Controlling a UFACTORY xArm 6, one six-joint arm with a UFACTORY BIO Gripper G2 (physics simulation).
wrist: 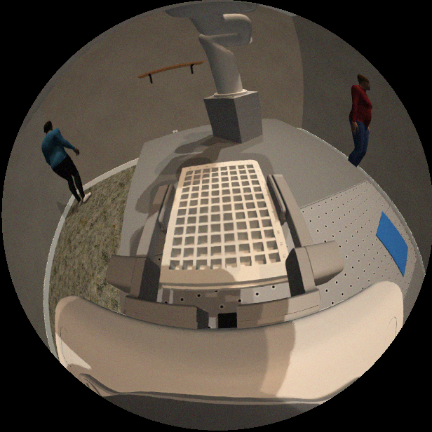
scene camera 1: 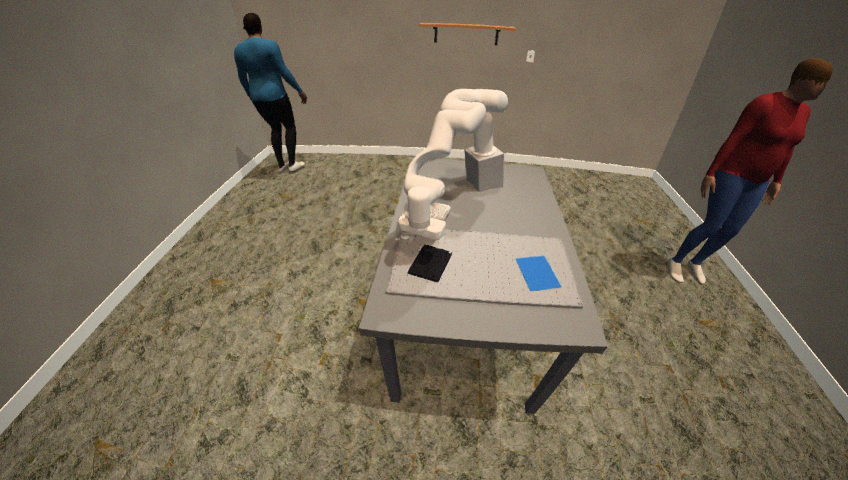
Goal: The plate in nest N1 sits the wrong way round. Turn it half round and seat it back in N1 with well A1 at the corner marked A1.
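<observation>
The cream plate (scene camera 1: 440, 211) (wrist: 224, 215) with a grid of square wells is held level above the table, behind the black nest. My gripper (scene camera 1: 437, 215) (wrist: 223, 204) is shut on its two long sides. In the wrist view the plate's far end points toward the robot's base. Small marks show along its right rim, but they are too small to read. The black nest (scene camera 1: 429, 262) lies at the left of the perforated board, with no plate in it; a dark patch of it shows at the bottom of the wrist view. The corner mark A1 cannot be made out.
The light perforated board (scene camera 1: 482, 267) (wrist: 345, 220) lies on the grey table (scene camera 1: 476, 324) (wrist: 280, 145). A flat blue rectangle (scene camera 1: 538, 273) (wrist: 392, 243) lies at its right. The arm's grey base block (scene camera 1: 484, 169) (wrist: 235, 117) stands at the table's back. Two people stand beyond the table.
</observation>
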